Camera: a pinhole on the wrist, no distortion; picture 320 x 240 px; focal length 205.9 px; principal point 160.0 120.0 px. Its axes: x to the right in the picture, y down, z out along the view. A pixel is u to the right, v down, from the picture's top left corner.
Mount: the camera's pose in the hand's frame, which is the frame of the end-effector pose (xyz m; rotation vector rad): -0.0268 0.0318 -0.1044 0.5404 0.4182 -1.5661
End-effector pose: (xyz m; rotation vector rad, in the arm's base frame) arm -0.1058 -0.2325 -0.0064 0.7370 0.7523 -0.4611
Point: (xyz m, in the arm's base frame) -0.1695 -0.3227 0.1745
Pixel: 83.1 12.7
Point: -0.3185 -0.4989 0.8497
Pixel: outside the picture
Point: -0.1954 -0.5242 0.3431
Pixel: 94.8 22.5
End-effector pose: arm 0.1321 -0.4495 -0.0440 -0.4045 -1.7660 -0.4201
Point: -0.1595 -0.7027 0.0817
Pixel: outside the picture
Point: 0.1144 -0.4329 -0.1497
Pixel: 80.1 36.7
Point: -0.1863 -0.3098 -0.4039
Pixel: 68.7 33.9
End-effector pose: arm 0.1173 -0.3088 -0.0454 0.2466 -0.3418 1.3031
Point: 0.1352 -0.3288 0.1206
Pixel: 69.2 201.4
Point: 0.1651 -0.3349 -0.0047
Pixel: 141.7 174.7
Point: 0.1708 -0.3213 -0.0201
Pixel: 157.3 189.5
